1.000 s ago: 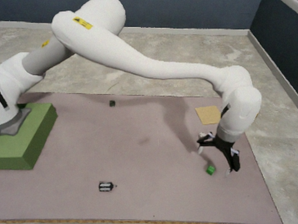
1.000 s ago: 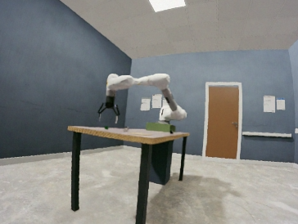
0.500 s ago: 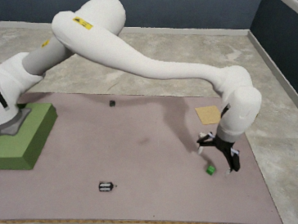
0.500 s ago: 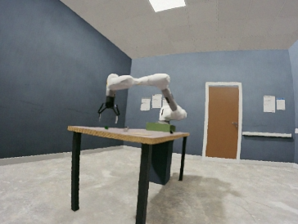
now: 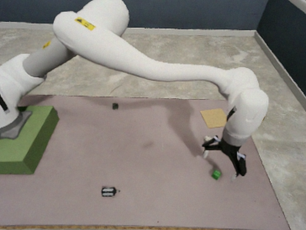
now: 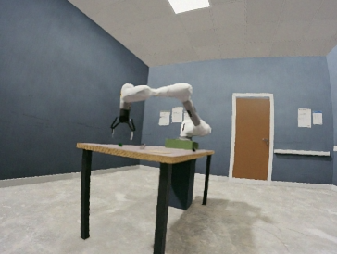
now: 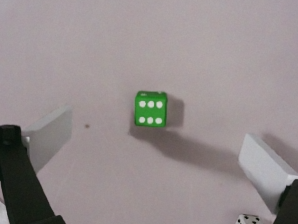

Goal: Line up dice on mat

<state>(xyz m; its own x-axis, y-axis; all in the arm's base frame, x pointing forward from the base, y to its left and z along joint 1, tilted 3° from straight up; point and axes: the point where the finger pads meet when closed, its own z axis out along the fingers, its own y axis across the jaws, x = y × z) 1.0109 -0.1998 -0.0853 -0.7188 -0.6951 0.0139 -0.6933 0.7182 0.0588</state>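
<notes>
Right now my hand is 6 cm above the green die and 1 cm to the left of it. From my hand the other things lie so: white die: 19 cm to the left, 6 cm below; then mat: 36 cm to the left, 8 cm ahead, 7 cm below; then black die: 53 cm behind, 44 cm to the left, 6 cm below.
</notes>
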